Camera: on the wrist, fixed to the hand. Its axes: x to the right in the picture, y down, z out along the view.
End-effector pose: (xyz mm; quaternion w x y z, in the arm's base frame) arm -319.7 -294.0 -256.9 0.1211 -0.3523 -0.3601 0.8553
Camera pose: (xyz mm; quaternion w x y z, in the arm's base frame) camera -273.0 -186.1 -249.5 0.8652 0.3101 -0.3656 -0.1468
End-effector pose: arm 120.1 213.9 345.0 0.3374 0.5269 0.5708 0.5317
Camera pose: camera 17.0 213.7 288.1 0.5128 -0.6054 0.5327 -0.2944
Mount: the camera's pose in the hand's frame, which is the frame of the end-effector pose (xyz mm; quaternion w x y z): 12.2 -79.8 -85.8 0.0016 -0.0232 0.0538 -0.9983
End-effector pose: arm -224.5 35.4 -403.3 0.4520 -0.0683 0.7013 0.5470
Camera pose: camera -232.5 -62.2 -468.8 0.5075 -0.7401 -0.0554 -0.4378
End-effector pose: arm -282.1 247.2 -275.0 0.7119 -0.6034 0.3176 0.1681
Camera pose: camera -244.8 145.4 -229.0 0.1379 -0.3436 -0.5674 -0.7355
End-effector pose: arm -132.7 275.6 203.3 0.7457 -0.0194 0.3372 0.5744
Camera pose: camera -103.2 223.1 102.1 0.5560 -0.3848 0.0080 -0.7367
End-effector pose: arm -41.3 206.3 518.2 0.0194 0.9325 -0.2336 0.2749
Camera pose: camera -39.9 286.3 604.7 0.3086 0.2194 0.9252 0.0258
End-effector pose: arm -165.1 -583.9 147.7 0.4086 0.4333 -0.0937 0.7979
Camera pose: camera -162.9 -482.0 88.7 0.8122 0.0418 0.4358 -0.3855
